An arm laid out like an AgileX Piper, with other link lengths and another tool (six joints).
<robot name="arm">
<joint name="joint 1" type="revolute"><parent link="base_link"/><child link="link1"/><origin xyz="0.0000 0.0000 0.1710" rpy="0.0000 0.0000 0.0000"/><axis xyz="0 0 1"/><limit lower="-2.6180" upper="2.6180"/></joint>
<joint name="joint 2" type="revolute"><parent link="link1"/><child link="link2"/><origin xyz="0.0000 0.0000 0.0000" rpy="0.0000 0.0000 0.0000"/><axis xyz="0 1 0"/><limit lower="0.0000" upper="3.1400"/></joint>
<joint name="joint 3" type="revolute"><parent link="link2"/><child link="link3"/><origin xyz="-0.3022 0.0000 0.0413" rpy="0.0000 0.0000 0.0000"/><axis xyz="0 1 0"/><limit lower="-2.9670" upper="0.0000"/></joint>
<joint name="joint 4" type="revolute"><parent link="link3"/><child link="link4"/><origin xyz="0.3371 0.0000 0.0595" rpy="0.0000 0.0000 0.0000"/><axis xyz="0.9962 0 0.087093"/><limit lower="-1.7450" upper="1.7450"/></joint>
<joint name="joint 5" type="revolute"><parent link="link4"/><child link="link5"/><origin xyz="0.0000 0.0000 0.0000" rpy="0.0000 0.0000 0.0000"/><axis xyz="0 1 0"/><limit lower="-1.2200" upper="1.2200"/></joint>
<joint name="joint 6" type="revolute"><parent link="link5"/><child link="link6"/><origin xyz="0.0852 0.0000 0.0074" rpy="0.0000 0.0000 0.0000"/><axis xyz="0.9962 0 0.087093"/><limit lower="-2.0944" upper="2.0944"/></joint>
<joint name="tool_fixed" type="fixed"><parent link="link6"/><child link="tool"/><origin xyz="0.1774 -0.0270 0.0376" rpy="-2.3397 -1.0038 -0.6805"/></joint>
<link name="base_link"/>
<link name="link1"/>
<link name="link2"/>
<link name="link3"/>
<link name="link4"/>
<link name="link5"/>
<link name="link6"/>
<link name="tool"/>
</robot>
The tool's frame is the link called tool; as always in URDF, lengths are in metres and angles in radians.
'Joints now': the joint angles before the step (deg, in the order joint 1, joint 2, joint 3, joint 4, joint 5, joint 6). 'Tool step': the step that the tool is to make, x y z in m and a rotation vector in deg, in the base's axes. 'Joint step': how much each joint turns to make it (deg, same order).
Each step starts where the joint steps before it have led.
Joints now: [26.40 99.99 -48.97 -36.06 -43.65 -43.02]
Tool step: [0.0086 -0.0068 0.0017 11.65 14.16 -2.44]
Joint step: [0.01 -0.03 -0.01 -0.03 0.00 18.53]
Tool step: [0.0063 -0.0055 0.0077 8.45 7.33 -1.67]
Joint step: [0.01 0.01 0.01 1.58 -1.55 10.02]
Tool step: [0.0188 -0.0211 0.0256 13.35 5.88 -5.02]
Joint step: [-0.01 -0.04 -0.01 8.46 -4.07 7.78]
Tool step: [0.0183 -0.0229 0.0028 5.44 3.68 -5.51]
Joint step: [0.02 -0.01 0.01 7.54 0.49 1.46]
